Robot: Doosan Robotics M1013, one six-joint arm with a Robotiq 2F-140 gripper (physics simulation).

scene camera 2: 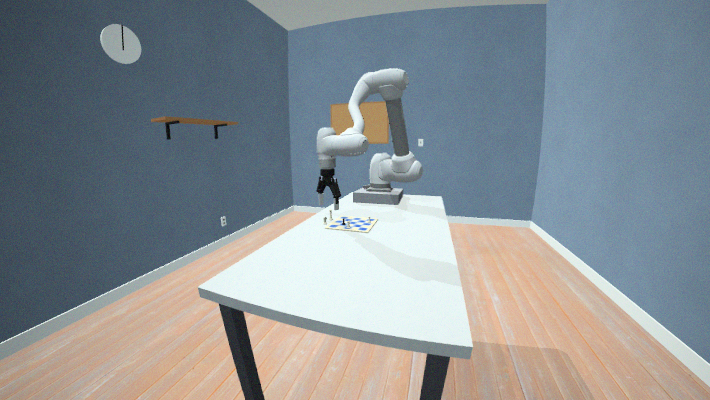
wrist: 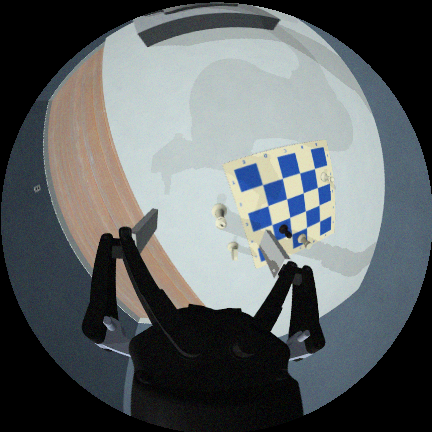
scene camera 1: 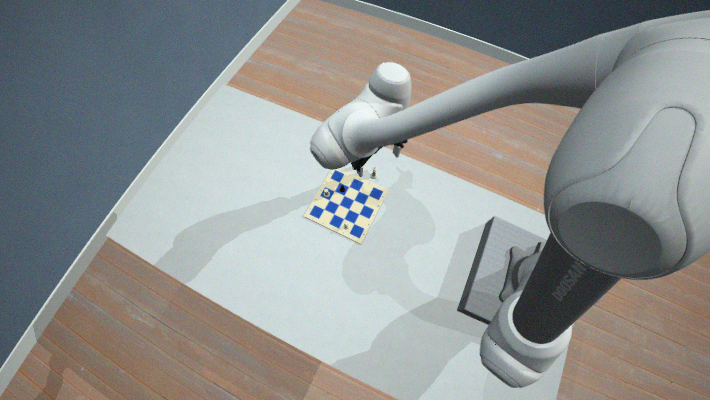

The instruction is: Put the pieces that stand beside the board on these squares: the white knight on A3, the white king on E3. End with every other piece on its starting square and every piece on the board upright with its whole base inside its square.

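Seen in the pictures: gripper, between the fingertips: (scene camera 2: 328,207) (wrist: 210,228) (scene camera 1: 377,164); arm's base, origin of its link: (scene camera 2: 379,190).
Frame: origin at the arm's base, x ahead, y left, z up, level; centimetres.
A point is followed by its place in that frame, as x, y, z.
The chessboard (scene camera 1: 361,239) @(54.4, 5.5, -6.0) (scene camera 2: 362,230) @(74.3, 2.7, -5.9) (wrist: 231,170) @(53.9, -13.9, -5.9) lies on the table. The white king (scene camera 1: 373,173) @(59.4, -17.9, -4.1) (scene camera 2: 330,215) @(59.8, -18.3, -4.0) (wrist: 219,210) @(58.8, -18.1, -4.8) and the shorter white knight (scene camera 2: 325,220) @(67.3, -18.4, -4.6) (wrist: 233,247) @(66.4, -18.6, -5.1) stand upright beside its E side; the knight is not clearly visible in scene camera 1. On the board, a black piece (scene camera 1: 342,188) @(67.1, -8.1, -3.8) (scene camera 2: 343,221) @(67.7, -8.6, -4.3) (wrist: 284,229) @(67.0, -8.7, -4.8) stands on D4, a white piece (scene camera 1: 326,192) @(71.3, -4.2, -2.8) (wrist: 303,240) @(71.3, -5.1, -4.4) on C5 and a small white piece (scene camera 1: 345,227) @(60.8, 3.9, -5.3) (wrist: 325,176) @(60.6, 3.1, -4.8) on A2. My gripper (scene camera 1: 378,162) @(58.8, -19.6, 0.3) (scene camera 2: 329,203) @(58.8, -19.6, 0.3) (wrist: 210,228) @(58.8, -19.6, 0.3) is open and empty, above the king and knight area.
The robot's grey base block (scene camera 1: 477,280) @(16.7, 5.7, 0.6) (scene camera 2: 378,196) @(17.5, 1.5, -1.3) (wrist: 209,29) @(17.4, -2.1, -6.4) stands on the white table (scene camera 1: 240,250) @(89.9, 24.6, -6.6) (scene camera 2: 350,280) @(117.4, 8.4, -6.6) (wrist: 150,90) @(33.7, -20.0, -6.5). The table's long edge runs close beside the king and knight. The arm's shadows fall across the table and board.
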